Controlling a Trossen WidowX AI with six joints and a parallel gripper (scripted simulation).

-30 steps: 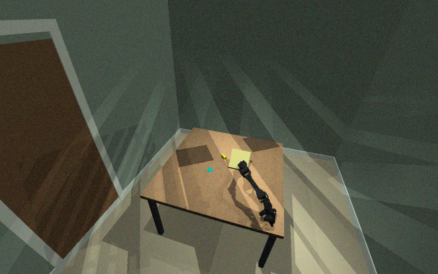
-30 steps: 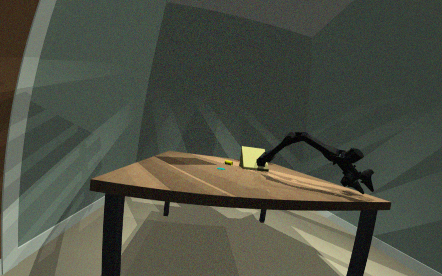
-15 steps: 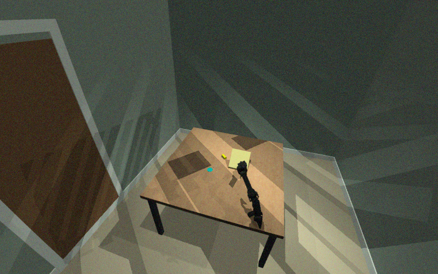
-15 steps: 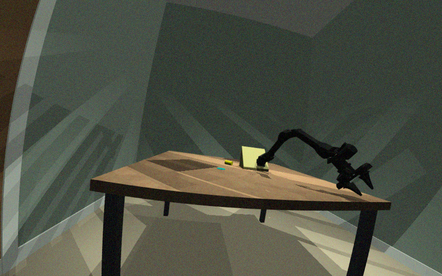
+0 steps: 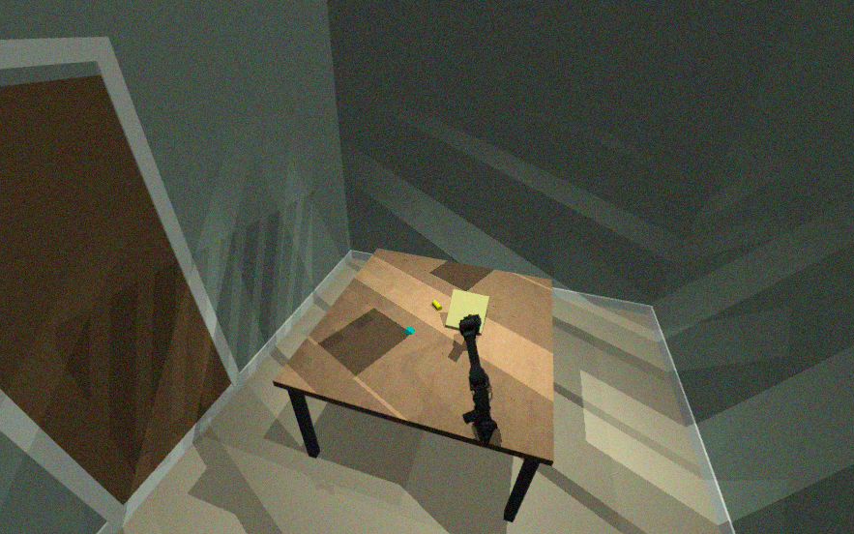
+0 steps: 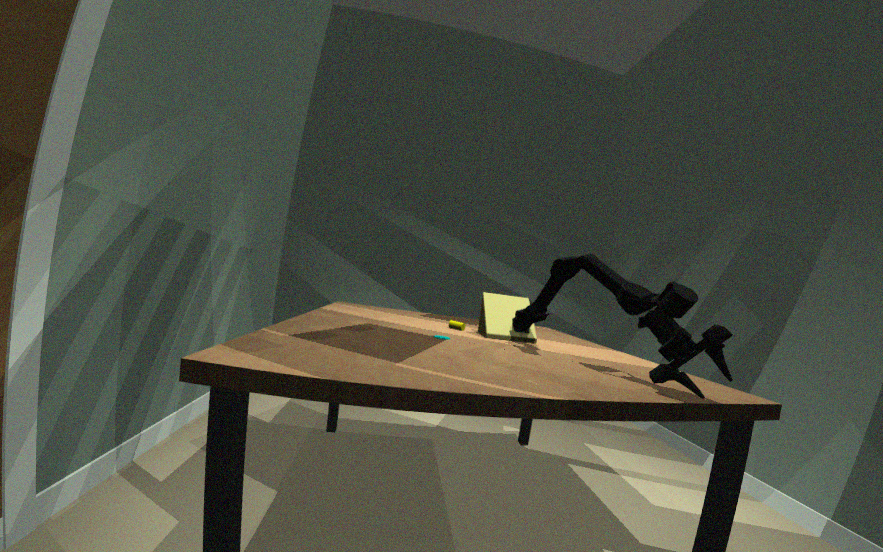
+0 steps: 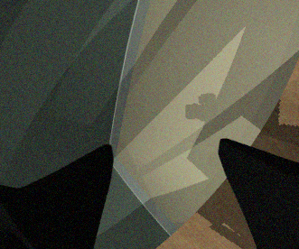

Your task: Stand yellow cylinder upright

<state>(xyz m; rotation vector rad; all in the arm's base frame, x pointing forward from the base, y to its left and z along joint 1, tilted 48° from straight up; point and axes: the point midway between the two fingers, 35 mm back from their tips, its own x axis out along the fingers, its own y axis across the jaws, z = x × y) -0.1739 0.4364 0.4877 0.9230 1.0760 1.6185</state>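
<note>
My gripper tip is now 790 mm to the left of the yellow cylinder, 420 mm short of it and 30 mm above it. The rest, counted from my gripper tip: cyan circle: 550 mm to the right, 510 mm ahead, 40 mm below.
</note>
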